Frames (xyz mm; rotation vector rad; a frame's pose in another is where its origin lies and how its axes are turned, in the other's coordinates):
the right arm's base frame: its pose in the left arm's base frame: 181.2 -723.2 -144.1 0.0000 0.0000 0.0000
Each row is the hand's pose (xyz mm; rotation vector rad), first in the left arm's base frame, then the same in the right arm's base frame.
Working: the left arm's base frame: its pose in the right arm's base frame: -181.2 723.2 144.1 0.0000 0.0000 0.0000

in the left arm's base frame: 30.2 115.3 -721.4 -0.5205 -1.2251 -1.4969
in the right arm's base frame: -151.0 838.5 -577.3 -0.5205 -1.2251 -1.4969
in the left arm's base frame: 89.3 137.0 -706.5 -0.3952 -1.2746 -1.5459
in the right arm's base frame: -91.9 860.2 -562.4 -0.3952 -1.2746 -1.5459
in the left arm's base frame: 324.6 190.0 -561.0 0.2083 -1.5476 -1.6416
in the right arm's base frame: 143.4 913.2 -416.9 0.2083 -1.5476 -1.6416
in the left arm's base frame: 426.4 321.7 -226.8 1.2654 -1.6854 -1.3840
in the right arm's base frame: 245.2 1044.9 -82.7 1.2654 -1.6854 -1.3840
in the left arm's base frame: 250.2 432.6 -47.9 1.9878 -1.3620 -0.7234
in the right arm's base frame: 69.0 1155.8 96.2 1.9878 -1.3620 -0.7234
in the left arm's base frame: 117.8 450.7 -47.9 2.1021 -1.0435 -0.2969
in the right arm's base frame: -63.4 1173.9 96.2 2.1021 -1.0435 -0.2969
